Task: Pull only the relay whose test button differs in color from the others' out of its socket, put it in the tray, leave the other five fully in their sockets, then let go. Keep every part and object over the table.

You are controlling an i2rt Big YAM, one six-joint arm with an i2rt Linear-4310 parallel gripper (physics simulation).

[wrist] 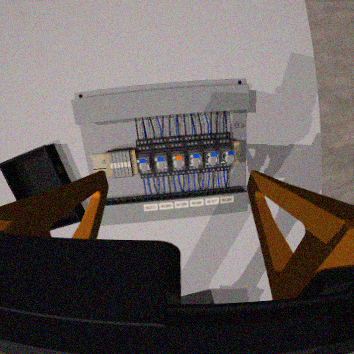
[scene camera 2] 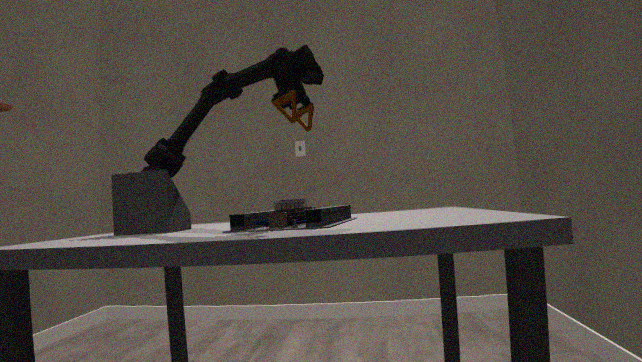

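Scene:
You can see my gripper in the wrist view and in scene camera 2, and there's a spot on the gripper that matches: (wrist: 116, 281) is the same spot as (scene camera 2: 304, 95).

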